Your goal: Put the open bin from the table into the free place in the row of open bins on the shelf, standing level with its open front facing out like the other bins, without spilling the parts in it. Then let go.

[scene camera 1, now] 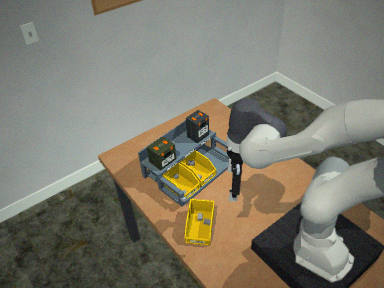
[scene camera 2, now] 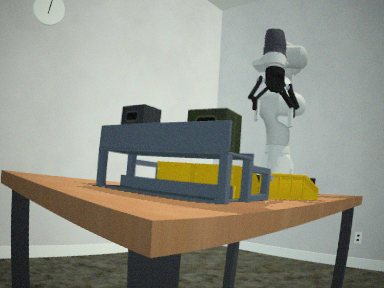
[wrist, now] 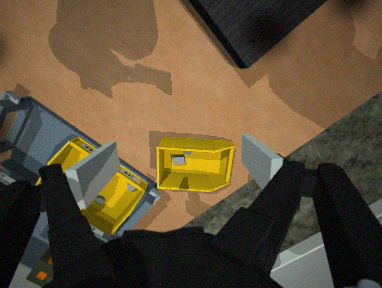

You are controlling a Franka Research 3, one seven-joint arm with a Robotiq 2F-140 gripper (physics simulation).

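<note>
The loose yellow open bin stands upright on the table, apart from the shelf, its sloped open front turned away from the shelf. Small grey parts lie in it. The blue-grey shelf holds two yellow bins side by side in its lower row; the free place is beside them, at the right in scene camera 1. My gripper is open and empty, high above the table; in the wrist view the loose bin appears between its fingers.
A dark green box and a black box stand on the shelf's upper board. The black base block carries the arm. The table's edge runs close beside the loose bin.
</note>
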